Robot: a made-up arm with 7 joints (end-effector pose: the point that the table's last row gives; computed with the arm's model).
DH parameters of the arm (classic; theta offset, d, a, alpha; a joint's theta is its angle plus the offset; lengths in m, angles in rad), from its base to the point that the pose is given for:
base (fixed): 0 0 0 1.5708
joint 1: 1.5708 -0.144 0 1.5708
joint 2: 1.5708 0 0 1.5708
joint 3: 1.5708 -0.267 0 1.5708
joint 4: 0 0 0 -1.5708
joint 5: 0 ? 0 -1.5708
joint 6: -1.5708 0 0 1.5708
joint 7: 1.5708 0 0 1.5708
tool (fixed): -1.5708 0 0 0
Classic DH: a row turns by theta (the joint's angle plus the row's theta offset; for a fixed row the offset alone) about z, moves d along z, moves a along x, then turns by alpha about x.
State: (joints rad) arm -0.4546 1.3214 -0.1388 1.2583 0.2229 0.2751 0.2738
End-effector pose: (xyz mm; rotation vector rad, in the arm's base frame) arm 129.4 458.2 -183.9 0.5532 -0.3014 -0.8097
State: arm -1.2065 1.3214 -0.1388 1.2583 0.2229 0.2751 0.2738
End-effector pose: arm -31.1 458.2 -222.7 0.2179 0.3895 -0.9589
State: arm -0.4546 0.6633 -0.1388 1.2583 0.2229 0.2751 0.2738
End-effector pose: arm 54.9 326.3 -336.2 0.0364 -0.4290 -0.4080
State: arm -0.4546 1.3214 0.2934 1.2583 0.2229 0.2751 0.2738
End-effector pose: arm 159.6 479.2 -107.0 0.7757 -0.6363 -0.6045
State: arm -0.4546 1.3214 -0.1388 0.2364 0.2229 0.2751 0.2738
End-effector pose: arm -10.3 598.0 -131.4 0.9945 0.3895 -0.1396
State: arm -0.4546 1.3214 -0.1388 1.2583 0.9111 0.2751 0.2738
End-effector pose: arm 129.4 458.2 -183.9 0.1833 -0.5272 -0.2615
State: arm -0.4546 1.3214 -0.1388 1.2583 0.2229 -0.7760 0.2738
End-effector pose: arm 129.4 458.2 -183.9 0.1405 -1.1665 -1.3299
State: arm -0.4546 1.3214 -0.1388 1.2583 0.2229 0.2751 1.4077
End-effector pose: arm 129.4 458.2 -183.9 -0.5105 0.1802 -0.8431
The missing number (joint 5, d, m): -0.209
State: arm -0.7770 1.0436 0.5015 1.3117 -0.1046 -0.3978 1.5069
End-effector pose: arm 72.1 469.9 -179.3 -0.4336 -0.0926 -1.3780
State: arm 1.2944 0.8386 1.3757 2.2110 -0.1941 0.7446 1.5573
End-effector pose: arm -17.4 359.6 38.7 1.0075 -2.5192 -0.1223
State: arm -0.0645 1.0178 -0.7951 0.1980 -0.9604 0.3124 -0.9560
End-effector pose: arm 11.1 530.2 -274.1 1.5871 0.0898 -2.1091
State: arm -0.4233 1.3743 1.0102 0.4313 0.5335 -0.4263 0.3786
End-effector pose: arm 35.5 606.5 -34.2 1.1450 -1.4145 0.1061
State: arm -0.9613 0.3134 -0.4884 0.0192 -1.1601 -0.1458 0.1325
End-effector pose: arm -369.7 288.9 -262.4 -0.7716 0.9613 -1.5361
